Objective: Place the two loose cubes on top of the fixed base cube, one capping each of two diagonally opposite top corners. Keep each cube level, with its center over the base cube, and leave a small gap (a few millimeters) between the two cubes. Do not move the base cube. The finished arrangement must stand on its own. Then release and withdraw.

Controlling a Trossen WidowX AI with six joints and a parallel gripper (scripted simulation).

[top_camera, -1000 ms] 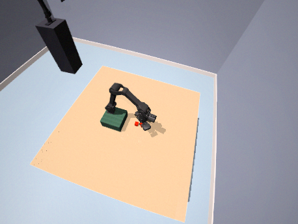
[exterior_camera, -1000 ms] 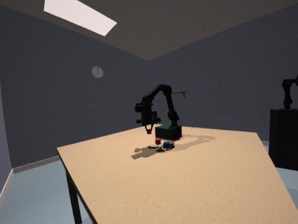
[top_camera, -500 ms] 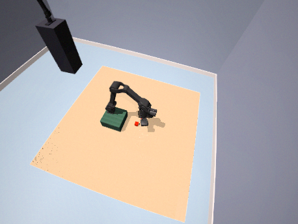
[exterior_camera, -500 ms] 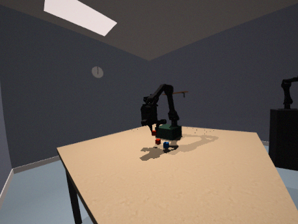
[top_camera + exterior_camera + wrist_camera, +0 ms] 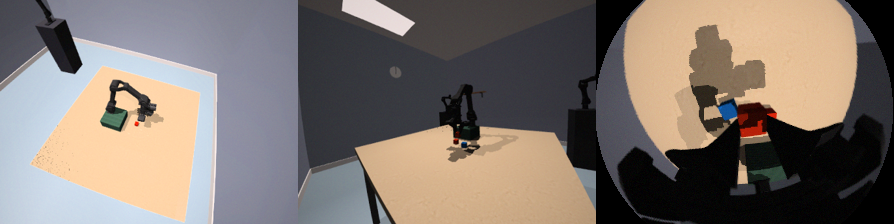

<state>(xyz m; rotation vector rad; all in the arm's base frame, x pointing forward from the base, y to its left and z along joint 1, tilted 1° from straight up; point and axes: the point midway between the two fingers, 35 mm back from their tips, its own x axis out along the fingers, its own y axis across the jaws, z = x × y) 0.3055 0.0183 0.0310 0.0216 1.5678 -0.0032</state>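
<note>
My gripper tip is now 8 cm above the blue cube, 4 cm to the right of it and 1 cm past it.
</note>
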